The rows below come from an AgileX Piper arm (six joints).
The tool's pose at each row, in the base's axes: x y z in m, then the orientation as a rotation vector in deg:
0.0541, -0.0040, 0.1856, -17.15, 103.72, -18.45
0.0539, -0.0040, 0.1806, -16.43, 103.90, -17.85
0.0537, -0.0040, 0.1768, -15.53, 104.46, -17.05
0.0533, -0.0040, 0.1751, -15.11, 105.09, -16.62
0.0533, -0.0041, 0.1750, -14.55, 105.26, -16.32
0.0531, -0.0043, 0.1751, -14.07, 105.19, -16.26
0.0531, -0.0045, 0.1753, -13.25, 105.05, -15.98
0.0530, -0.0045, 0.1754, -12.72, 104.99, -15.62
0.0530, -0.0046, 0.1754, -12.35, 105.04, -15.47
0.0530, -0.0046, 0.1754, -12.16, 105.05, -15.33
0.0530, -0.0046, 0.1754, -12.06, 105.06, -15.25
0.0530, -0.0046, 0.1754, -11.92, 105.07, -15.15
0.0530, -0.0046, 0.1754, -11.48, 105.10, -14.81
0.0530, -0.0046, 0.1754, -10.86, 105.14, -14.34
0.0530, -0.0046, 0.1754, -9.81, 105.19, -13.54
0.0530, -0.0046, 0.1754, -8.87, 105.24, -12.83
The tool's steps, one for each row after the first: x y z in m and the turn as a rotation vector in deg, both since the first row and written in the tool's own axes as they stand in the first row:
0.0045, 0.0019, 0.0011, -0.05, 0.09, 0.82
0.0080, 0.0033, 0.0018, -0.21, 0.53, 1.87
0.0096, 0.0039, 0.0018, -0.40, 1.09, 2.40
0.0097, 0.0039, 0.0019, -0.34, 1.23, 2.94
0.0098, 0.0036, 0.0017, -0.11, 1.18, 3.30
0.0097, 0.0034, 0.0016, 0.16, 1.04, 4.01
0.0096, 0.0034, 0.0015, 0.21, 0.95, 4.56
0.0096, 0.0033, 0.0015, 0.30, 0.99, 4.89
0.0096, 0.0033, 0.0015, 0.30, 0.99, 5.09
0.0096, 0.0033, 0.0015, 0.30, 0.99, 5.20
0.0096, 0.0033, 0.0015, 0.30, 0.99, 5.35
0.0096, 0.0033, 0.0015, 0.30, 0.99, 5.83
0.0096, 0.0033, 0.0015, 0.31, 0.99, 6.51
0.0096, 0.0033, 0.0015, 0.32, 0.98, 7.65
0.0096, 0.0033, 0.0015, 0.33, 0.99, 8.67

